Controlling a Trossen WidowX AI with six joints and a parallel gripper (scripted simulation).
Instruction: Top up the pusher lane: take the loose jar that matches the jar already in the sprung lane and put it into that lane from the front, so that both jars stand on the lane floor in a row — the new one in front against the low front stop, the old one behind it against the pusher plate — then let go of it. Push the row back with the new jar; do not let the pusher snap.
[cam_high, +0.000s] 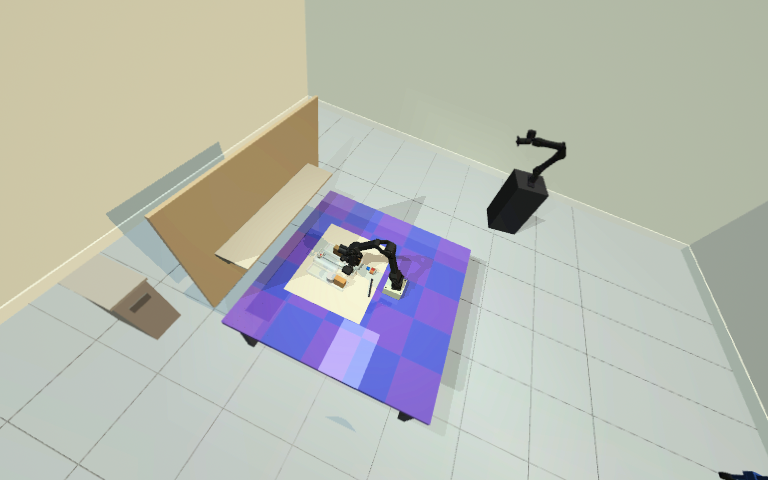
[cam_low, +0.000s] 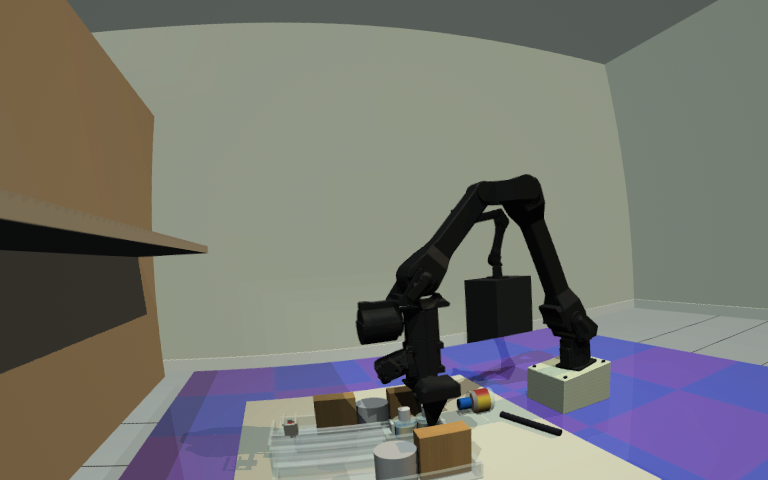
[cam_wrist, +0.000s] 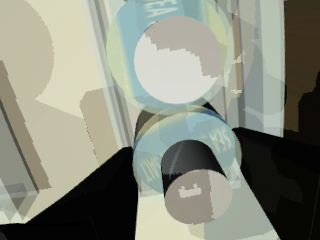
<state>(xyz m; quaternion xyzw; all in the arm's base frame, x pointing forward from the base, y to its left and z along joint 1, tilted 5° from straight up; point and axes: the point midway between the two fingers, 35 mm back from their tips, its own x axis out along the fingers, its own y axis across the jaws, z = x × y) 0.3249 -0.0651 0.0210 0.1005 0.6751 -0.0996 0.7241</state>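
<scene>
Now: gripper tip 150 mm short of the clear lane rack, 20 mm to the left of it and 10 mm above it. Also, from my gripper tip: wooden shelf wall (600 mm ahead, 370 mm above, 120 mm to the right); then black rod (160 mm behind, 90 mm to the left, 20 mm below).
</scene>
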